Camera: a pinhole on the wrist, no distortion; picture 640 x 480 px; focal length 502.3 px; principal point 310.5 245.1 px. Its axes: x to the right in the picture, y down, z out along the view. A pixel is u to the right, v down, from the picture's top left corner.
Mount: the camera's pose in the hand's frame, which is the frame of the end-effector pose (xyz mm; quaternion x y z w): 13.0 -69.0 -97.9 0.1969 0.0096 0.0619 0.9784
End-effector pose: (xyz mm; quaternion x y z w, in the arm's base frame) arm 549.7 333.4 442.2 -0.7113 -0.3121 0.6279 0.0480
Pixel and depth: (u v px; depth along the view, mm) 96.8 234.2 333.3
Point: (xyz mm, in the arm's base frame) 272.8 387.3 598.6
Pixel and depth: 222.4 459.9 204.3
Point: 407.1 338.8 470.4
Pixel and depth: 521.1 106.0 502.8
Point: 125.5 654.0 319.9
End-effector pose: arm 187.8 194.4 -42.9 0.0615 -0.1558 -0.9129 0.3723
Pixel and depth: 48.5 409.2 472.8
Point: 168.8 543.8 284.2
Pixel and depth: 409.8 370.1 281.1
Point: 23.1 260.6 100.5
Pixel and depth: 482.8 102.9 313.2
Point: -120.5 304.9 21.2
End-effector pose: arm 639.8 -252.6 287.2 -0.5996 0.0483 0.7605 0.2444
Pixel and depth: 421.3 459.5 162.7
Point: 589.1 -153.1 278.6
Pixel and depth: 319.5 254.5 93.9
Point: 690.6 -160.2 289.6
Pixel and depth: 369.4 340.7 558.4
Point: 294.5 99.6 369.2
